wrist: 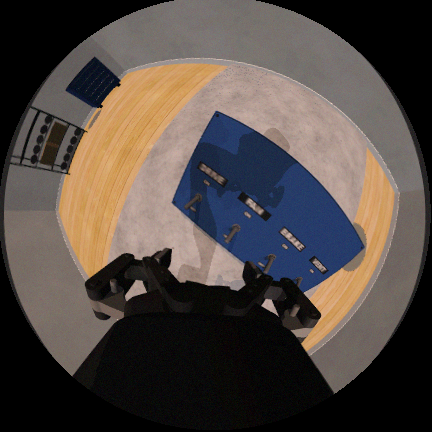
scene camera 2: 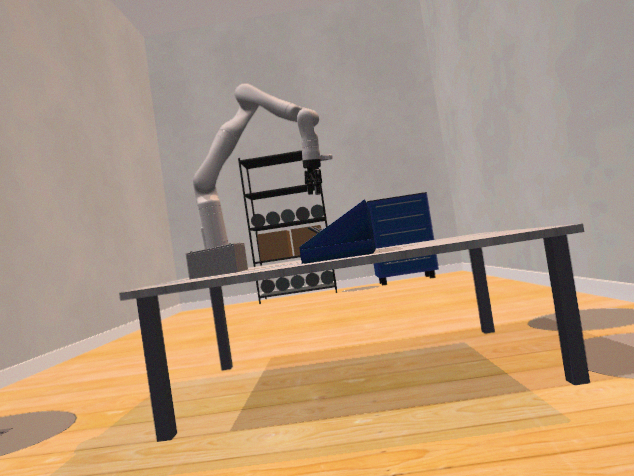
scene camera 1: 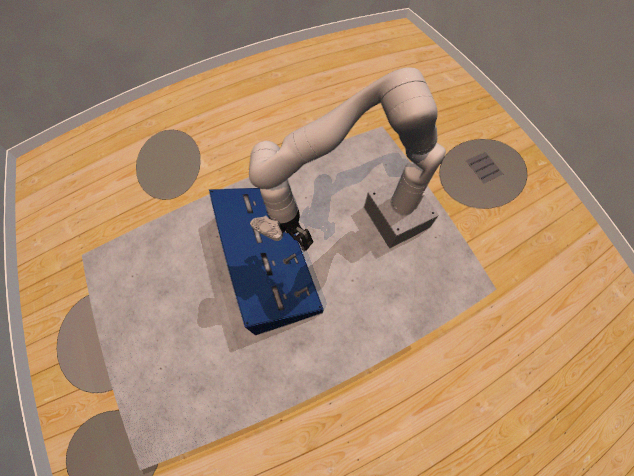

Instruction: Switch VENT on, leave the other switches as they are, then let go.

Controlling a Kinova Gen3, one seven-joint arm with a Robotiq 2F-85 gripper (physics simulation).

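Places are measured from the arm's base along level axes (x up, y back, z right), in metres.
Where they show: gripper, fingertip midpoint: (wrist: pixel 207 263) (scene camera 2: pixel 314 194) (scene camera 1: pixel 294 239); arm's base, link origin: (scene camera 2: pixel 218 247) (scene camera 1: pixel 402 204).
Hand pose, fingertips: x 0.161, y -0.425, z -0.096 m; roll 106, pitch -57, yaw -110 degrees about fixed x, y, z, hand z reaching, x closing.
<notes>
Things, the pixels of their top centre, and the offset from my fingertips. Level surfaces: height alone.
- VENT label, top centre: (wrist: pixel 319 265) (scene camera 1: pixel 247 202) dx -0.142, dy -0.114, dz +0.246 m
- VENT lever, top centre: (wrist: pixel 298 289) dx -0.143, dy -0.032, dz +0.250 m
- left lever, top centre: (wrist: pixel 188 201) (scene camera 1: pixel 302 289) dx -0.143, dy -0.011, dz -0.109 m
- second lever, top centre: (wrist: pixel 230 235) (scene camera 1: pixel 290 255) dx -0.143, dy -0.018, dz +0.011 m
- third lever, top centre: (wrist: pixel 270 267) dx -0.143, dy -0.025, dz +0.131 m
- grey table top, surface height: dx -0.274 m
A blue sloped switch panel (scene camera 1: pixel 225 204) (scene camera 2: pixel 337 235) (wrist: pixel 310 200) stands on the table. The VENT label (wrist: pixel 318 265) is at its right end in the wrist view. The VENT lever (wrist: pixel 299 281) is below that label, mostly hidden behind the right finger. Its position cannot be told. Three other levers stand in a row: the left lever (wrist: pixel 193 201) (scene camera 1: pixel 302 292), the second lever (wrist: pixel 232 233) (scene camera 1: pixel 290 258) and the third lever (wrist: pixel 269 262). My gripper (scene camera 1: pixel 305 239) (scene camera 2: pixel 313 190) (wrist: pixel 207 263) is open and empty. It hangs above the panel's robot-side edge, apart from the levers.
The grey table top (scene camera 1: pixel 179 399) (scene camera 2: pixel 460 240) carries the panel and the robot's base block (scene camera 1: pixel 409 225) (scene camera 2: pixel 217 260). A shelf rack (scene camera 2: pixel 271 160) and a blue cabinet (scene camera 2: pixel 402 220) (wrist: pixel 93 82) stand on the floor beyond the table.
</notes>
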